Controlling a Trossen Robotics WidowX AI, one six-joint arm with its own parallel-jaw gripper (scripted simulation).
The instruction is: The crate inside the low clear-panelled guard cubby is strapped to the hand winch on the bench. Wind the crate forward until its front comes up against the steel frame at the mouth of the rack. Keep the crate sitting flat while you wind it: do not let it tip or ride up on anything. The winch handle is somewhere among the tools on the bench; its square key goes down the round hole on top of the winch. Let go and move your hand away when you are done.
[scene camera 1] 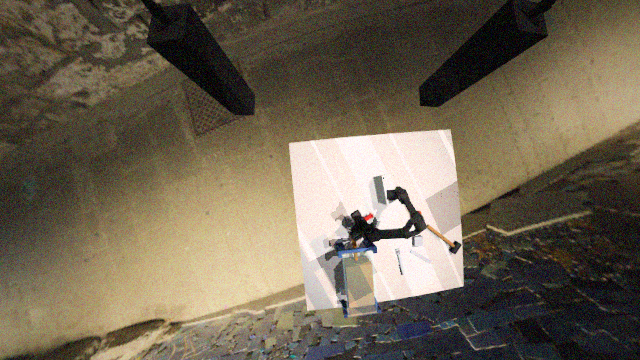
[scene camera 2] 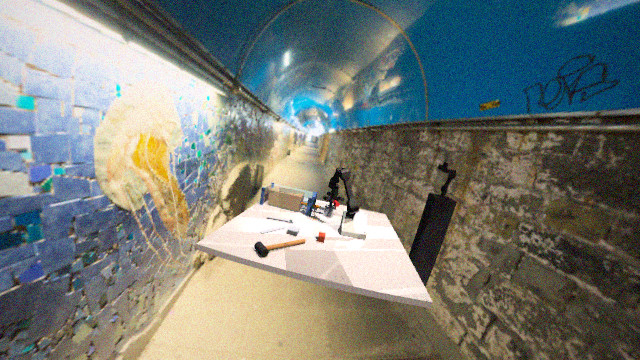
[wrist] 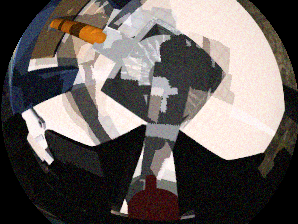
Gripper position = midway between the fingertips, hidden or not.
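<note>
My gripper [wrist: 159, 131] in sight. Hand winch [wrist: 129, 83], dark red knob [wrist: 151, 197] visible. Guard cubby [scene camera 1: 358, 274], also [scene camera 2: 287, 198].
</note>
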